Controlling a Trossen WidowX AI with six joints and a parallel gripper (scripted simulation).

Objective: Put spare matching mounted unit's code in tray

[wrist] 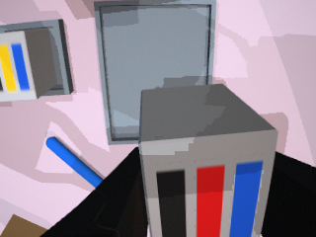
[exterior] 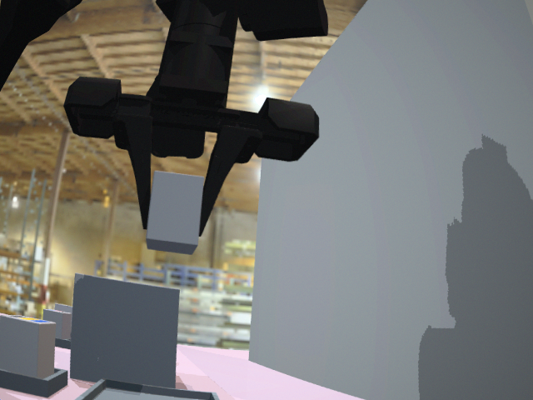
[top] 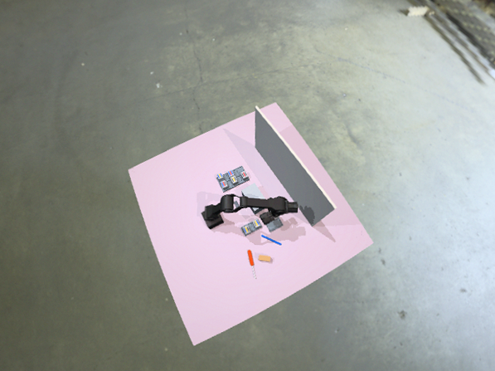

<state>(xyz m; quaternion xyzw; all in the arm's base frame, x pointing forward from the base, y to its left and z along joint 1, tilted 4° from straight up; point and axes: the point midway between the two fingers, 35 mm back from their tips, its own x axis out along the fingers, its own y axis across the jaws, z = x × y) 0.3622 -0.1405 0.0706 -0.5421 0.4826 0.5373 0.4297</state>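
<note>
Now: gripper tip 130 mm above the grey tray and 10 mm past it. From my gripper tip the other things lie so: holder: 150 mm behind, 120 mm below; then mounted unit: 180 mm to the left, 80 mm below, 70 mm behind; then blue pen: 130 mm below, 120 mm to the right, 60 mm behind.
</note>
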